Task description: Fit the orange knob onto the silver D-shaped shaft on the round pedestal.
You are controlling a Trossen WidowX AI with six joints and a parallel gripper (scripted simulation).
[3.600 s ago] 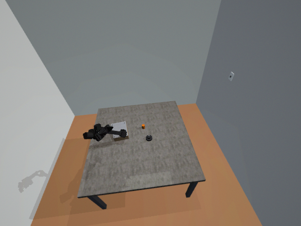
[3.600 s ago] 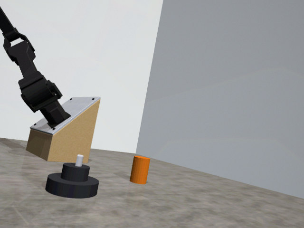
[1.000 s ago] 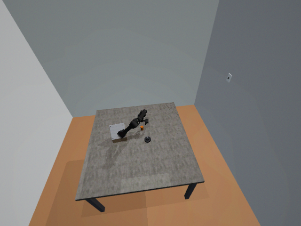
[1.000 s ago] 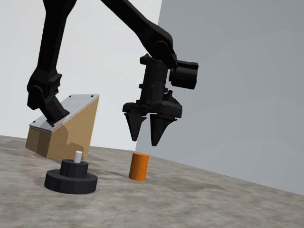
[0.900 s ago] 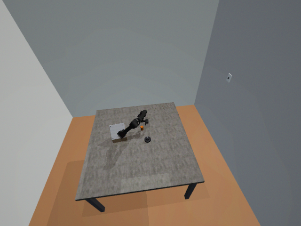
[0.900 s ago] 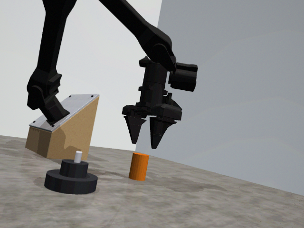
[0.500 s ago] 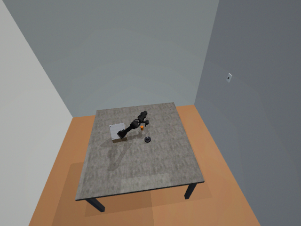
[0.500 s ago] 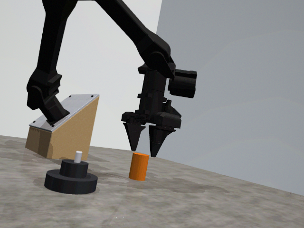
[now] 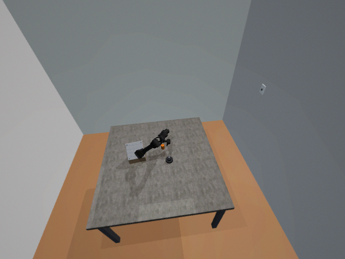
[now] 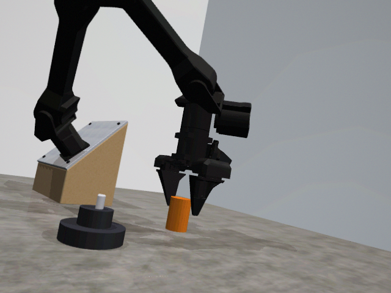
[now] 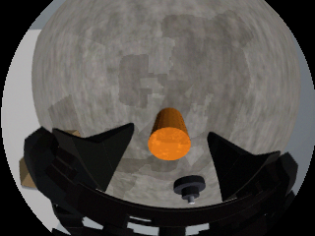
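Right now my gripper tip is 10 mm below the orange knob. From my gripper tip the other things lie so: round pedestal: 70 mm ahead, 190 mm to the right, 10 mm below.
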